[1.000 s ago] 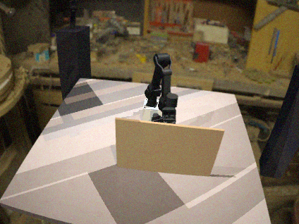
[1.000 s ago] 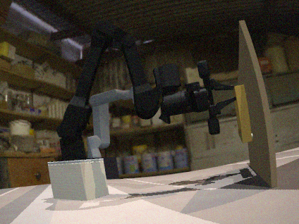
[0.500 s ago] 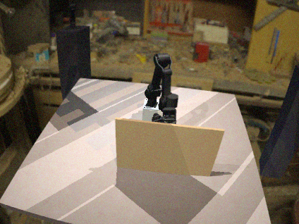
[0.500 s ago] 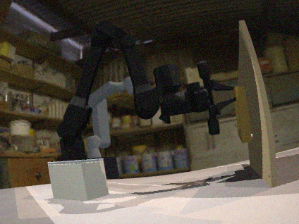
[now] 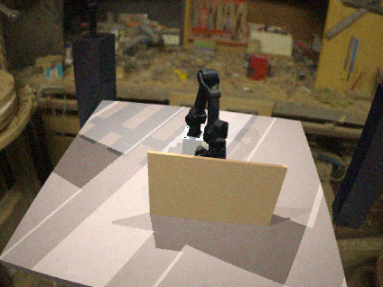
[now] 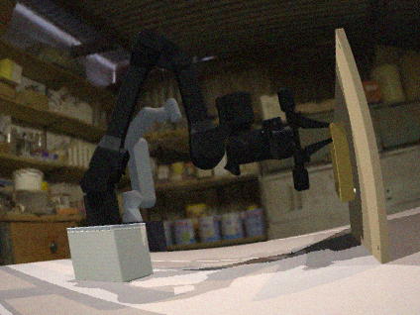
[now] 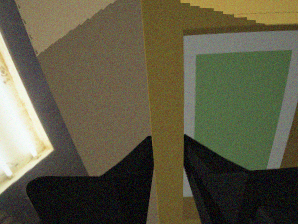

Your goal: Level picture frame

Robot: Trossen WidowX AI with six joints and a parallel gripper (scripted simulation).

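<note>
Right now the picture frame is 50 mm below my gripper tip and 10 mm to the left of it. The rest, counted from my gripper tip: tan wall board: 60 mm below, 20 mm ahead.
</note>
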